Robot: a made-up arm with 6 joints. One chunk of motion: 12 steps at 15 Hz.
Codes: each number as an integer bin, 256 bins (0 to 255) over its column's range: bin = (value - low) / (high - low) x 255, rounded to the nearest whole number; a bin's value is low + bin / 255 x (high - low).
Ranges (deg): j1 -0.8..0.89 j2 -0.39..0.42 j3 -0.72..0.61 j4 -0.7..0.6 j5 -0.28..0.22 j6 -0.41..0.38
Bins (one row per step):
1: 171 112 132 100 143 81
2: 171 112 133 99 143 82
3: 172 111 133 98 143 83
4: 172 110 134 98 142 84
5: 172 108 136 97 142 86
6: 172 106 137 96 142 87
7: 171 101 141 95 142 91
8: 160 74 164 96 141 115
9: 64 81 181 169 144 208
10: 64 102 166 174 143 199
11: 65 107 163 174 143 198
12: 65 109 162 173 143 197
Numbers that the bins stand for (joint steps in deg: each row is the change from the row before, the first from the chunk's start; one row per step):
1: 0.333 -0.034 -0.032 -0.190 0.000 -0.159
2: 0.333 -0.034 -0.026 -0.195 0.000 -0.156
3: 0.340 -0.037 -0.026 -0.200 0.000 -0.153
4: 0.340 -0.041 -0.021 -0.200 -0.002 -0.150
5: 0.340 -0.047 -0.011 -0.205 -0.002 -0.144
6: 0.340 -0.053 -0.005 -0.211 -0.002 -0.140
7: 0.333 -0.069 0.015 -0.216 -0.002 -0.128
8: 0.260 -0.155 0.135 -0.211 -0.004 -0.054
9: -0.376 -0.133 0.224 0.162 0.002 0.234
10: -0.376 -0.066 0.146 0.187 0.000 0.207
11: -0.369 -0.050 0.130 0.187 0.000 0.203
12: -0.369 -0.044 0.125 0.182 0.000 0.200

